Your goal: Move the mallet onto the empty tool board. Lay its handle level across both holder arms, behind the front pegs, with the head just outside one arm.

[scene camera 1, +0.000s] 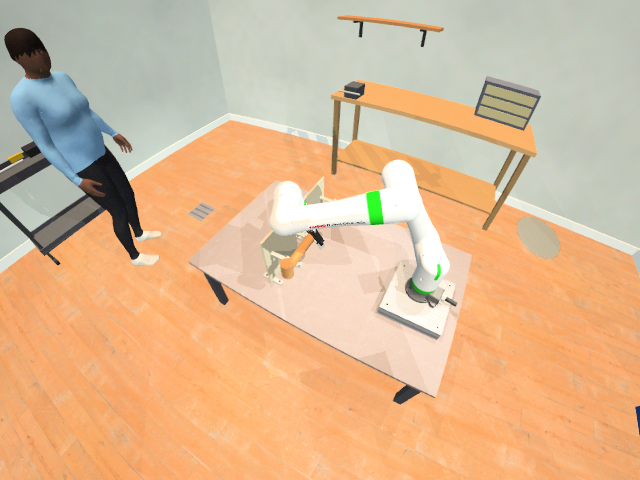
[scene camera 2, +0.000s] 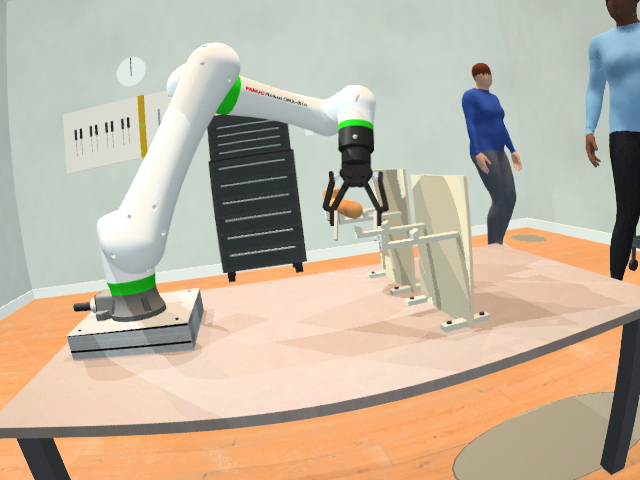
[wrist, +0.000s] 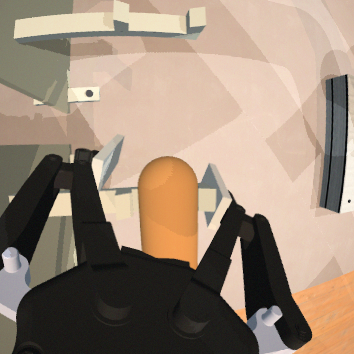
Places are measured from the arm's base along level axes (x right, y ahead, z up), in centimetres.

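Where they show: gripper, fingertip midpoint: [scene camera 1: 316, 242] [scene camera 2: 355, 240]; arm's base, link origin: [scene camera 1: 419, 289] [scene camera 2: 138, 312].
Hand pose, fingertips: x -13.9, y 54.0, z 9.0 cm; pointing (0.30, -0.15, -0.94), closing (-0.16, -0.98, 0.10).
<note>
Things, the pixels of their top centre, and the offset from my fingertips. "spot": a spot on its surface instead. Level surfaces: height alone.
- orange mallet, top centre: [scene camera 2: 340, 190] [scene camera 1: 300, 244] dx -13.0, dy -1.5, dz +11.6 cm
- table, surface height: dz -15.3 cm
- handle, surface spot: [wrist: 55, 204] spot: dx -4.0, dy +8.8, dz +5.1 cm
The orange mallet [scene camera 1: 302, 251] [scene camera 2: 351, 208] [wrist: 169, 215] lies with its handle across the arms of one cream tool board [scene camera 1: 283, 241] [scene camera 2: 398, 195]; its head [scene camera 1: 286, 269] is outside the arm on the side toward the table edge in scene camera 1. The other tool board [scene camera 1: 314, 192] [scene camera 2: 439, 279] [wrist: 30, 65] is empty, with a pegged holder arm [wrist: 65, 26] at the top left of the wrist view. My gripper [scene camera 1: 318, 239] [scene camera 2: 355, 219] [wrist: 162, 162] points down over the handle, fingers partly closed, one on each side. Gaps show between both pads and the handle, so it is open. The head is hidden in the wrist view.
Both boards stand side by side on the table [scene camera 1: 330, 310] [scene camera 2: 289, 372], on bolted feet. The holder arm under the handle [wrist: 55, 204] runs close to the left finger. The robot's base plate [scene camera 1: 413, 320] [scene camera 2: 134, 341] [wrist: 337, 145] is on the table. Two people stand beyond the table.
</note>
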